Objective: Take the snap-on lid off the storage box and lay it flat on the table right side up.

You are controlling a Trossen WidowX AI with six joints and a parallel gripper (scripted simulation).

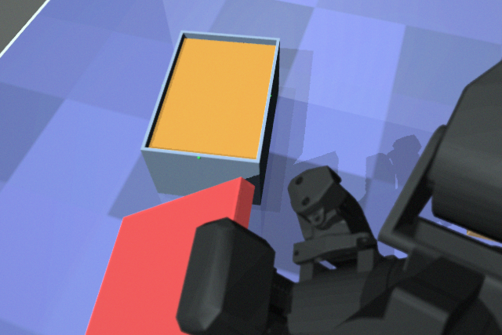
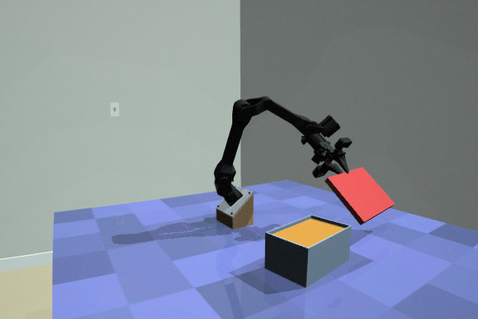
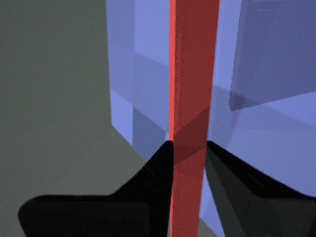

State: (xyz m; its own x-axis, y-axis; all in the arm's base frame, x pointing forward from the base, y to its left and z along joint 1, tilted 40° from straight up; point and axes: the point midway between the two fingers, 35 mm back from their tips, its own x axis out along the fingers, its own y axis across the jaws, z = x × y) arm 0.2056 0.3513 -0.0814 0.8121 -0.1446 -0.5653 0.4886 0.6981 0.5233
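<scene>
Now: the red lid 60 mm ahead of my gripper tip, 20 mm to the left of it and 50 mm below it. The rest, counted from my gripper tip: grey storage box (160 mm ahead, 270 mm to the right, 150 mm below).
</scene>
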